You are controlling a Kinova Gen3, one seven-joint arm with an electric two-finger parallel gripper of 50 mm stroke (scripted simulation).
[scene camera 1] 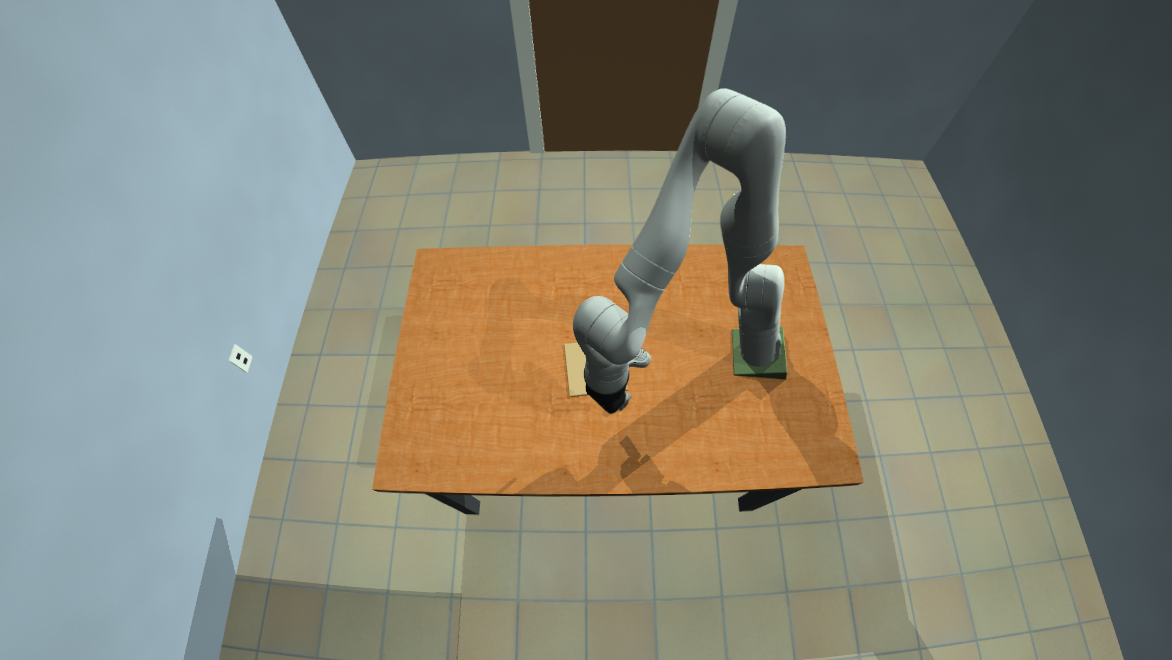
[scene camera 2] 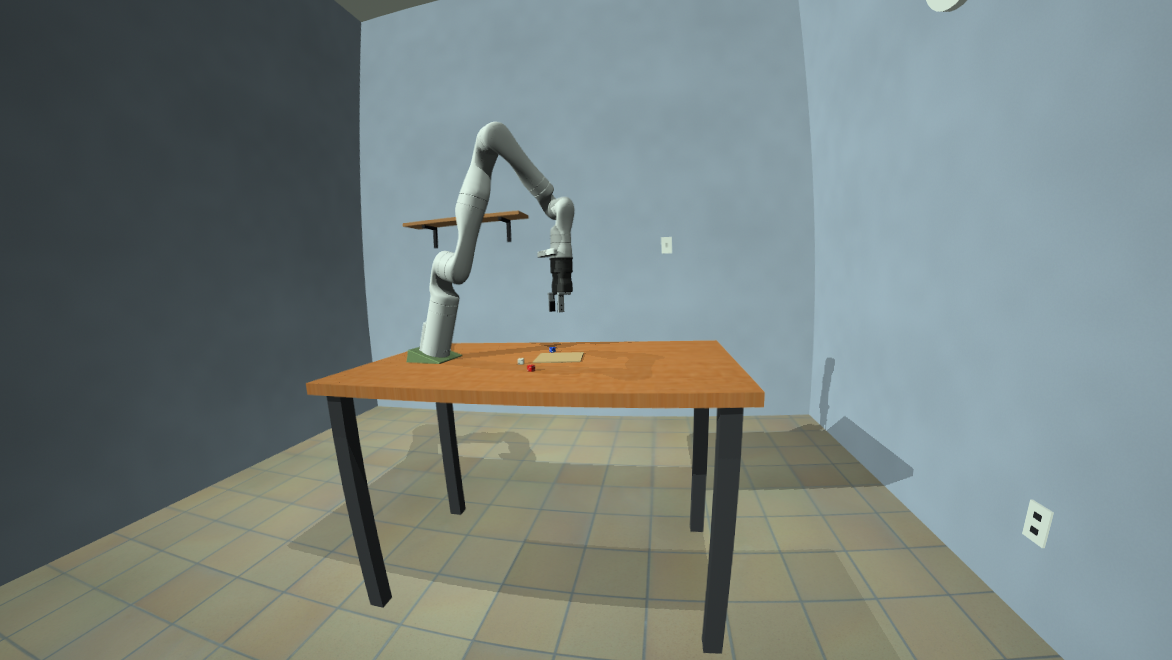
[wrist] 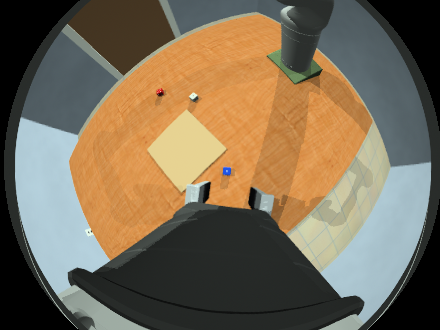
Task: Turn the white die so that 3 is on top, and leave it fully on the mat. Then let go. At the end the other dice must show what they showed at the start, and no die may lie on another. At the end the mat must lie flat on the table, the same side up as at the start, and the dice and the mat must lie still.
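Note:
A tan mat is here in what I see, at [scene camera 1: 575, 358], and the wrist view gives me the mat again at [wrist: 185, 149]. There is also my gripper [scene camera 2: 556, 311], which the wrist view shows as well, the gripper [wrist: 229, 192] being visible there too.

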